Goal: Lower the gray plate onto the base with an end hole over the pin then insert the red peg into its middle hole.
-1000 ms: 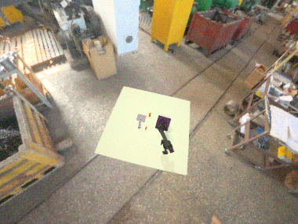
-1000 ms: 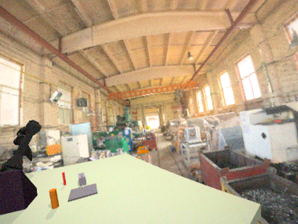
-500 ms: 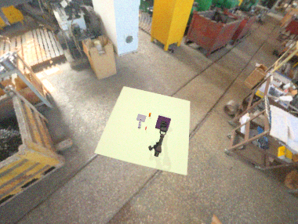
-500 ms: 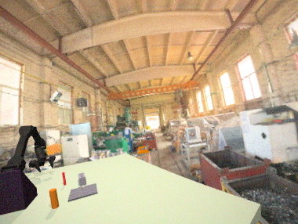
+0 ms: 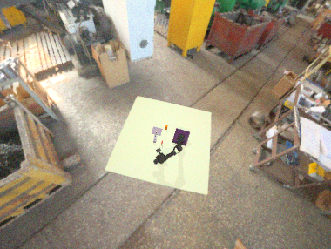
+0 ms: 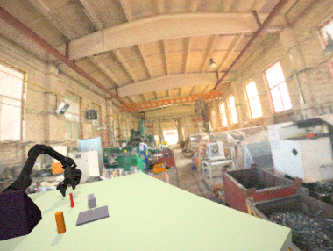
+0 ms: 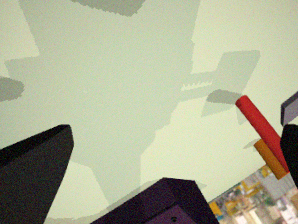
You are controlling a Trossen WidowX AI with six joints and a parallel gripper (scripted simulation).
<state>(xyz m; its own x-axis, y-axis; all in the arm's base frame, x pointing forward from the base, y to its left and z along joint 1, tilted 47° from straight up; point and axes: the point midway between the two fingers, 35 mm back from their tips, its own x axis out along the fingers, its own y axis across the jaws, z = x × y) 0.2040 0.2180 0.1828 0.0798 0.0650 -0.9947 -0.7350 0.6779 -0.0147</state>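
The gray plate is 18 cm to the right of my gripper tip, 14 cm ahead of it and 1 cm below it. The rest, counted from my gripper tip: gray base 30 cm to the right, 15 cm ahead, 4 cm below; then orange cylinder 39 cm to the right, 3 cm ahead, 1 cm below; then red peg 14 cm to the right, 4 cm ahead, 1 cm below.
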